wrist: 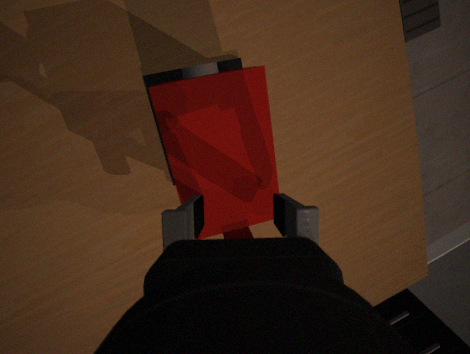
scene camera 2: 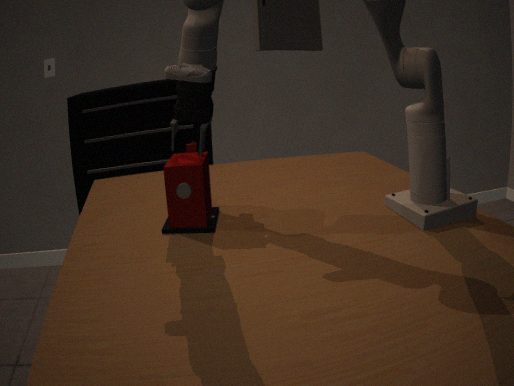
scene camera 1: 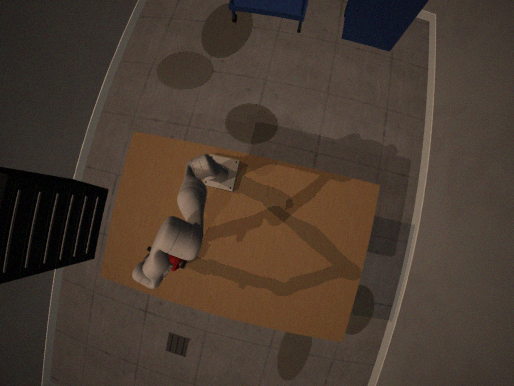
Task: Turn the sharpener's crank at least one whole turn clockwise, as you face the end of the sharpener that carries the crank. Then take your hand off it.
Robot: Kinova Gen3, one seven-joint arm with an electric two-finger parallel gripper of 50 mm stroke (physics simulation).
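Frame: origin at the arm's base, x ahead, y down, z left, level; metres.
Seen in the pictures: gripper, fingertip midpoint: (wrist: 238, 209) (scene camera 2: 187, 150); arm's base, origin of the base link: (scene camera 2: 428, 198) (scene camera 1: 220, 174).
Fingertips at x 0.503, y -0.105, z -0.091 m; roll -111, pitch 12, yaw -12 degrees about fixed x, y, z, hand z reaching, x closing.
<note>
Offsets run from my fingertips to a thing's top centre. "*": to the spot under its first point. Level surfaces: height alone.
The red sharpener {* dx -0.011, dy +0.009, dz +0.078 m} (scene camera 1: 175, 261) (scene camera 2: 187, 195) (wrist: 215, 145) stands upright on its black base {* dx -0.049, dy +0.131, dz +0.057 m} (scene camera 2: 215, 220) (wrist: 155, 79). A round grey disc {* dx +0.004, dy +0.053, dz +0.100 m} (scene camera 2: 183, 190) is on the end away from the crank. The crank's red arm (scene camera 2: 191, 147) (wrist: 239, 232) sticks up behind the body; its black handle {* dx -0.009, dy -0.004, dz -0.067 m} (scene camera 1: 149, 249) shows beside my arm in scene camera 1 and is hidden by the gripper in the wrist view. My gripper (scene camera 2: 188, 151) (wrist: 238, 209) is open and empty, pointing down. Its fingers are on either side of the body's crank end in the wrist view; contact cannot be told.
The wooden table {dy +0.137 m} (scene camera 1: 280, 250) (scene camera 2: 325, 340) (wrist: 340, 200) carries my arm's white base (scene camera 1: 231, 181) (scene camera 2: 425, 212), well apart from the sharpener. A black slatted object (scene camera 1: 50, 225) (scene camera 2: 120, 120) stands beyond the crank side. Arm shadows cross the table.
</note>
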